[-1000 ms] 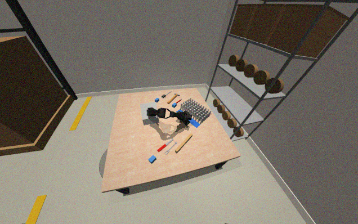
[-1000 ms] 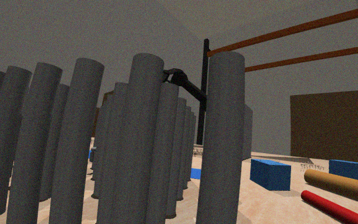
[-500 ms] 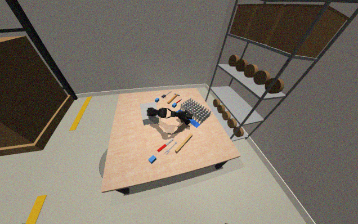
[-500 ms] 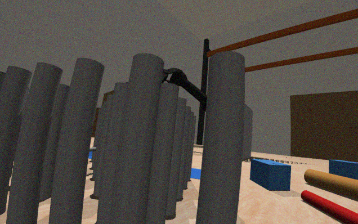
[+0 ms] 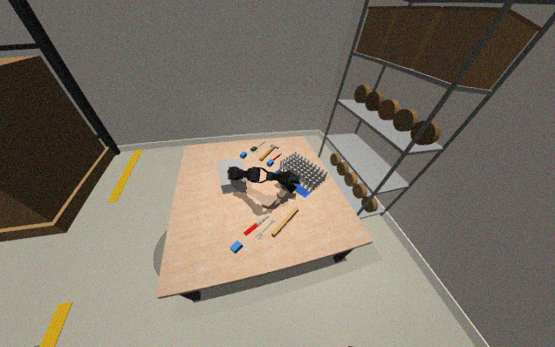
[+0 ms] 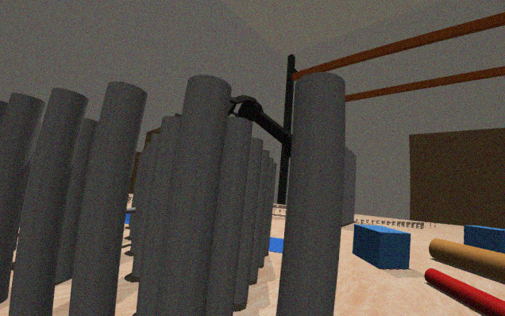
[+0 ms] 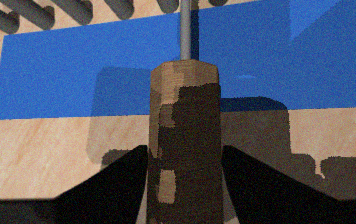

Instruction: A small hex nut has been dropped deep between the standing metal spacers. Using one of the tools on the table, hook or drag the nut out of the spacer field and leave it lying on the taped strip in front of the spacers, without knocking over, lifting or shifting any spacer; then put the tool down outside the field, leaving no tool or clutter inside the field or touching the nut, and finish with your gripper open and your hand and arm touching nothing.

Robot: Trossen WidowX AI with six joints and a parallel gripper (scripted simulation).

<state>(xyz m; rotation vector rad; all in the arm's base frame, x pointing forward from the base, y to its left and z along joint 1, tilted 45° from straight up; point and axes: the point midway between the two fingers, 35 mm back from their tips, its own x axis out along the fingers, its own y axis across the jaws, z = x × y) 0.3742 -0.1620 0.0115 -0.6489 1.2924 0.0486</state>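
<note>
My gripper tip is 6 cm short of the blue taped strip, 4 cm above it and 3 cm to the right of it. The rest, counted from my gripper tip: fork-ended tool 30 cm to the right, 27 cm behind, 4 cm below; then wooden-handled screwdriver 10 cm ahead, 4 cm to the left, 1 cm below; then red screwdriver 39 cm to the left, 10 cm ahead, 3 cm below.
</note>
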